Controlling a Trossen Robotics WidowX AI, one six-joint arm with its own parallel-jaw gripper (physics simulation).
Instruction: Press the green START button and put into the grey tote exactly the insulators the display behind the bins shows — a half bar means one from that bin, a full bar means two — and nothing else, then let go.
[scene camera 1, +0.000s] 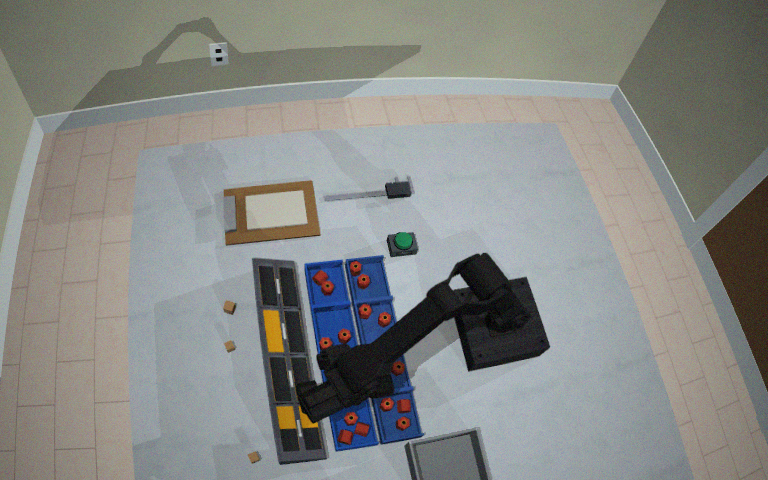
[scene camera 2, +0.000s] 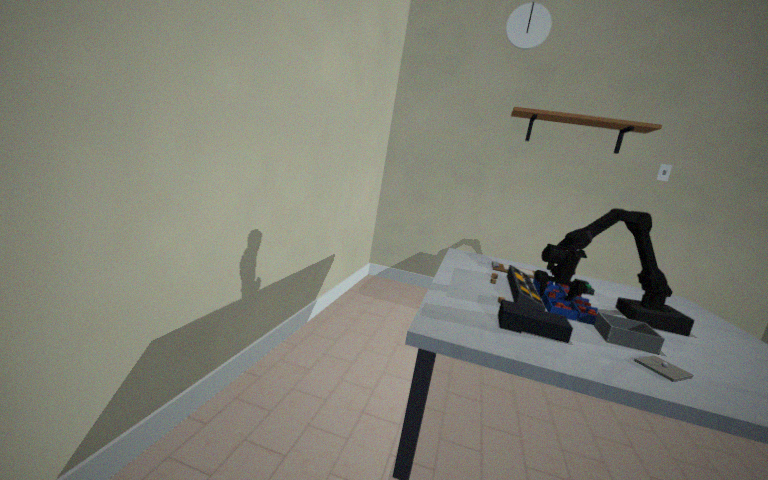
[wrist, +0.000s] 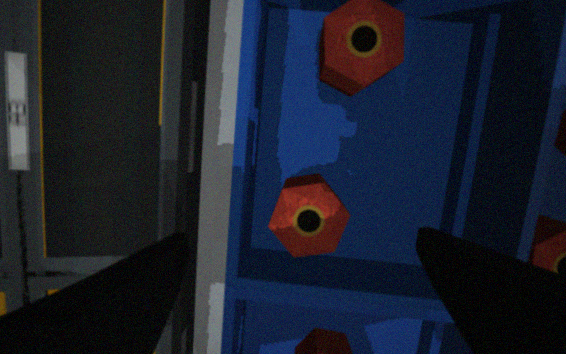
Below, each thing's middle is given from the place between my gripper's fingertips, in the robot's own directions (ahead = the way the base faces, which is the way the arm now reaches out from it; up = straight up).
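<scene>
From my hand: black box (scene camera 2: 512, 316), 10 cm ahead, 32 cm to the left, 1 cm above; grey caliper (scene camera 1: 397, 189), 14 cm behind, 53 cm to the right, 1 cm below; grey tote (scene camera 1: 465, 447), 20 cm behind, 19 cm to the left, 1 cm above.
</scene>
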